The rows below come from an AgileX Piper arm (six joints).
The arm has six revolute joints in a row. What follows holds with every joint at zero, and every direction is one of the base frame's.
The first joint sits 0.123 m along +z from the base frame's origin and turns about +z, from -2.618 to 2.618 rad.
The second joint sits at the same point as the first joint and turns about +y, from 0 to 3.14 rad.
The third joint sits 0.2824 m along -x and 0.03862 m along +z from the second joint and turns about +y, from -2.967 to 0 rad.
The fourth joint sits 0.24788 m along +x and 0.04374 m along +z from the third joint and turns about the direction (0.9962, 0, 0.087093), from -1.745 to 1.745 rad.
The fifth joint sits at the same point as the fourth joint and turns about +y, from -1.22 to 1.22 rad.
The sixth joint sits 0.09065 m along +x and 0.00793 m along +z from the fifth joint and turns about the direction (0.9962, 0, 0.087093), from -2.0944 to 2.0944 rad.
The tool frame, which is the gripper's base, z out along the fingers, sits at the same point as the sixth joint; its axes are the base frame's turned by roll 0, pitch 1.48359 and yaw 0 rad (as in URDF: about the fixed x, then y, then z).
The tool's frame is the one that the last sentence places.
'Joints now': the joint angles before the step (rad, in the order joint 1, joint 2, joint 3, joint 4, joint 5, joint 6). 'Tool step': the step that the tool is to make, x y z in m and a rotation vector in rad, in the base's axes. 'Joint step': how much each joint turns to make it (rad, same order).
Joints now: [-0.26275 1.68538 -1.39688 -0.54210 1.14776 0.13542]
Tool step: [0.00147 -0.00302 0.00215 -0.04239 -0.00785 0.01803]
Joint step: [0.00000 -0.00002 0.00003 -0.04245 -0.02101 0.00173]
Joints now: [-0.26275 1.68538 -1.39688 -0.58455 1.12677 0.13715]
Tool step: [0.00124 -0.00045 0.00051 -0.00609 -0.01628 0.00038]
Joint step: [0.00000 0.00002 -0.00001 -0.00633 -0.01442 0.01063]
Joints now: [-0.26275 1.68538 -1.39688 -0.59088 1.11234 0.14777]
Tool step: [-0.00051 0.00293 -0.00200 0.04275 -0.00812 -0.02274]
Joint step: [-0.00001 -0.00001 0.00003 0.04234 0.01007 0.01079]
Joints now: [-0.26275 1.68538 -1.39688 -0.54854 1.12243 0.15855]
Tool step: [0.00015 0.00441 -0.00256 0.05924 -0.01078 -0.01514]
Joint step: [-0.00001 0.00001 0.00000 0.06182 0.00572 0.00000]
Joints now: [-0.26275 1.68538 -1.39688 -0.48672 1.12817 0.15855]
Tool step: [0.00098 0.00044 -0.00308 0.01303 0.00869 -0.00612]
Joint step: [0.00000 0.00804 -0.00068 0.01070 0.00572 0.00155]
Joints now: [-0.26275 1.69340 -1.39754 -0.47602 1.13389 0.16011]
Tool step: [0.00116 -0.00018 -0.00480 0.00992 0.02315 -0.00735]
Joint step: [0.00000 0.01394 -0.00156 0.00506 0.01410 -0.00001]
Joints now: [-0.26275 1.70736 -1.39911 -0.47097 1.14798 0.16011]
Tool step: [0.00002 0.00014 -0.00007 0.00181 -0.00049 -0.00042]
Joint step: [-0.00001 -0.00001 0.00001 0.00192 -0.00001 -0.00001]
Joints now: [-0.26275 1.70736 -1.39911 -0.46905 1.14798 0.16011]
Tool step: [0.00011 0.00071 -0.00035 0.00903 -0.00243 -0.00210]
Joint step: [0.00001 0.00000 0.00001 0.00958 -0.00001 0.00001]
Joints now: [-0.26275 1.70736 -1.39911 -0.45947 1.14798 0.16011]
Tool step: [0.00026 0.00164 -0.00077 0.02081 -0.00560 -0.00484]
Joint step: [0.00000 -0.00001 -0.00001 0.02209 0.00001 -0.00001]
